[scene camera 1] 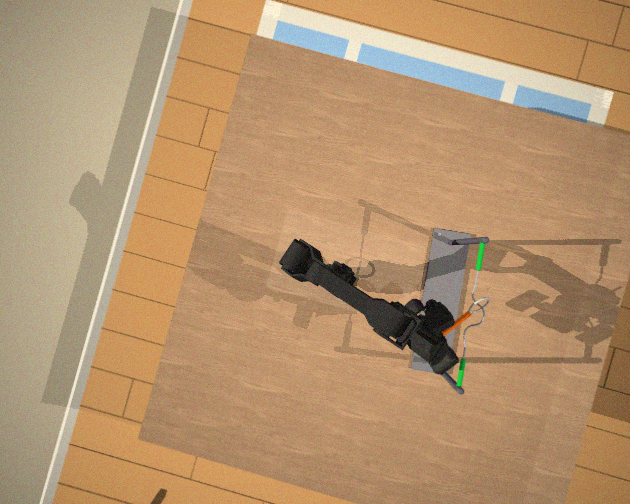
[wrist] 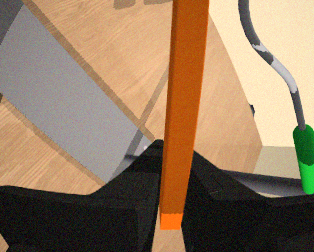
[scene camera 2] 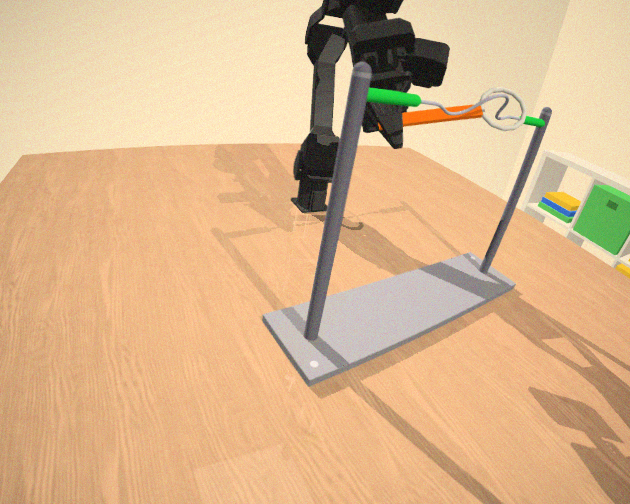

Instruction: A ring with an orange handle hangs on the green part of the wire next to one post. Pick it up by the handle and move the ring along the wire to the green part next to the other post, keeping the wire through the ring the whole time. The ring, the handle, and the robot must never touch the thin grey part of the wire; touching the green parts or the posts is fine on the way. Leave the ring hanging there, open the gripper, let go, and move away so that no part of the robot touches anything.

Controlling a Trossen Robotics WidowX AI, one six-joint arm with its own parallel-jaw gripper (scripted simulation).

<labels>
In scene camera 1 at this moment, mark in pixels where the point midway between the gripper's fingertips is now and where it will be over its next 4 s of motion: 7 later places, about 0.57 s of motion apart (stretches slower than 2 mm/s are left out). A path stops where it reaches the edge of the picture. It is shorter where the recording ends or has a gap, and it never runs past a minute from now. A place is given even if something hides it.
My gripper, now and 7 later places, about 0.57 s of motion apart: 443, 339; 438, 326; 441, 301; 447, 283; 448, 273; 449, 270; 450, 264; 451, 259
</labels>
